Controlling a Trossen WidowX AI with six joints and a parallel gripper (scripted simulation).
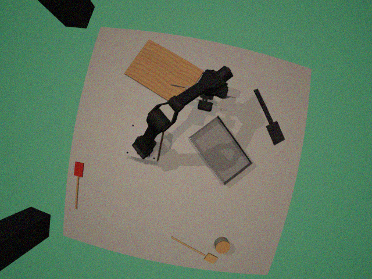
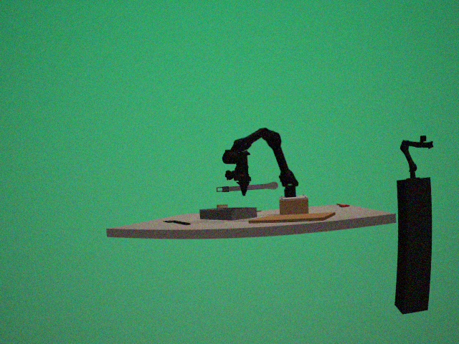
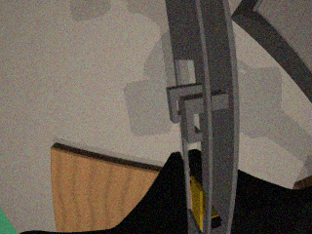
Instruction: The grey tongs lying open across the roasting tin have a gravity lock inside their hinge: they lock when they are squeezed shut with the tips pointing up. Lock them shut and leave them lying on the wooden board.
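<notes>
Right now my gripper tip is 25 cm past the wooden board, 12 cm above it and 9 cm to the right of it. Round my gripper tip: roasting tin (25 cm to the right, 14 cm ahead, 10 cm below); then black spatula (37 cm ahead, 12 cm below, 2 cm to the right); then yellow mark (4 cm above, 1 cm ahead).
</notes>
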